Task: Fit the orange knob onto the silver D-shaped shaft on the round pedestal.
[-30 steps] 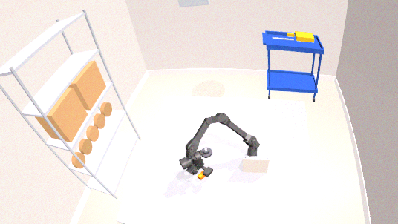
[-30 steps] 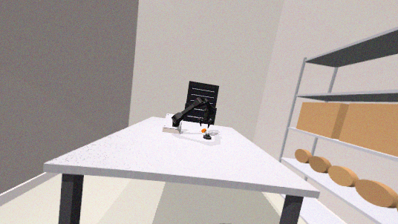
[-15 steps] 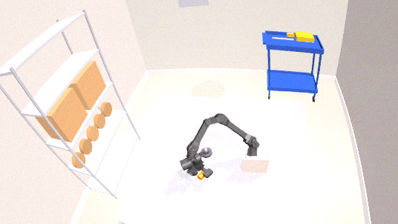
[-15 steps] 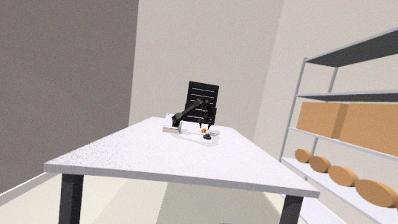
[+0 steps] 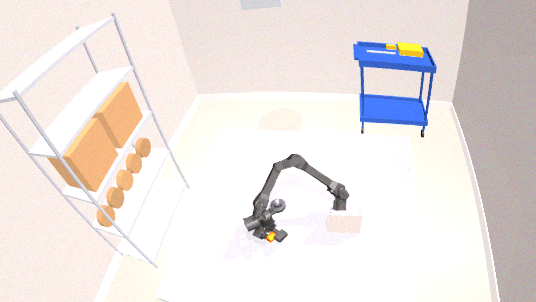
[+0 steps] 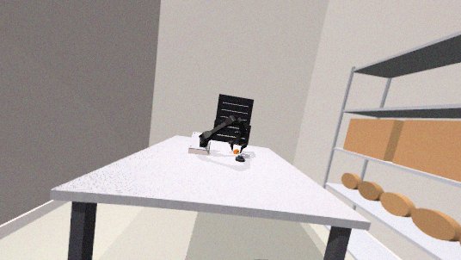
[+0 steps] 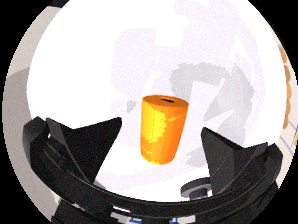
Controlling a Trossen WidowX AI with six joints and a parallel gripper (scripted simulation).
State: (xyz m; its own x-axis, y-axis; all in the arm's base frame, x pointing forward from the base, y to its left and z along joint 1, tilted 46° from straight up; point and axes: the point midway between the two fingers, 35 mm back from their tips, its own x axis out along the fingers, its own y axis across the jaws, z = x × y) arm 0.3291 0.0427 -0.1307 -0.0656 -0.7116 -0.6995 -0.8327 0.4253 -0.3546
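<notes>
Right now the orange knob is 1 cm behind my gripper tip, 1 cm to the right of it and 1 cm above it. Round my gripper tip: pedestal 20 cm to the right, 2 cm above.
</notes>
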